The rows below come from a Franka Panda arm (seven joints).
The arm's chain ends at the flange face. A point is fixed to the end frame.
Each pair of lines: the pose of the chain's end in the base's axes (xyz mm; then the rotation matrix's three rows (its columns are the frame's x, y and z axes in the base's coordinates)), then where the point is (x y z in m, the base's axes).
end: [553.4, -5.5, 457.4], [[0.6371, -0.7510, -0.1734], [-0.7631, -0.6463, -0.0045], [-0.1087, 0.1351, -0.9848]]
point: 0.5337 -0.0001 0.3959
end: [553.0, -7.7, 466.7], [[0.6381, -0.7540, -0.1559], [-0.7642, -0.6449, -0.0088], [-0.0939, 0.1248, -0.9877]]
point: 0.5344 -0.0026 0.4048
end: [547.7, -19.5, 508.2], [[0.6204, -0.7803, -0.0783], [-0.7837, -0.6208, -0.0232], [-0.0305, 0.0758, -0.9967]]
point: 0.5341 -0.0150 0.4449
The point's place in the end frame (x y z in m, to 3 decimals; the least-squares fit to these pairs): -0.010 0.003 0.064
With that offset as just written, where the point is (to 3 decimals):
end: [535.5, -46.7, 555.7], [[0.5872, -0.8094, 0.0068], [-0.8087, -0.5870, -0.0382], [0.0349, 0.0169, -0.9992]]
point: 0.528 -0.043 0.491
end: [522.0, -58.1, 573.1], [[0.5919, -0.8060, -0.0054], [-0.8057, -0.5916, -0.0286], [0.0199, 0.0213, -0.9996]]
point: 0.513 -0.054 0.509
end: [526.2, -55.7, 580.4], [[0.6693, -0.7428, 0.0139], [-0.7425, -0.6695, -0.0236], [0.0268, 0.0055, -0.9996]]
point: 0.518 -0.052 0.516
